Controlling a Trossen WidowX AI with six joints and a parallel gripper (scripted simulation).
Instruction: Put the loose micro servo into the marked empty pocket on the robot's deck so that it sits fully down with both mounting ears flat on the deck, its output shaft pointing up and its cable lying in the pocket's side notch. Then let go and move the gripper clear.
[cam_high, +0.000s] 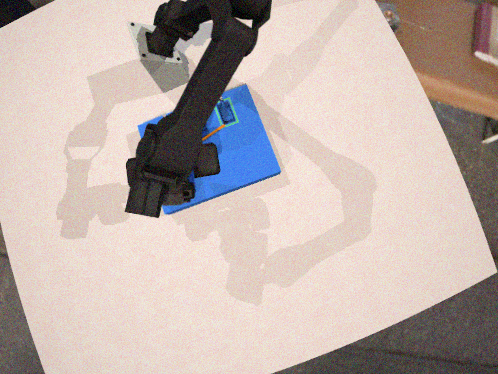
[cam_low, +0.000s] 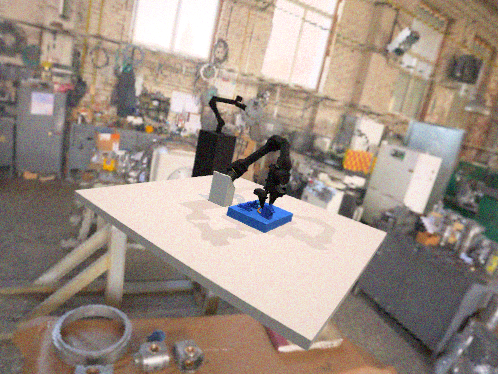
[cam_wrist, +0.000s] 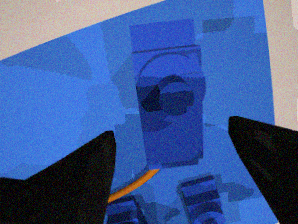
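The blue deck is 2 cm behind my gripper tip, 6 cm to the left of it and 7 cm below it.
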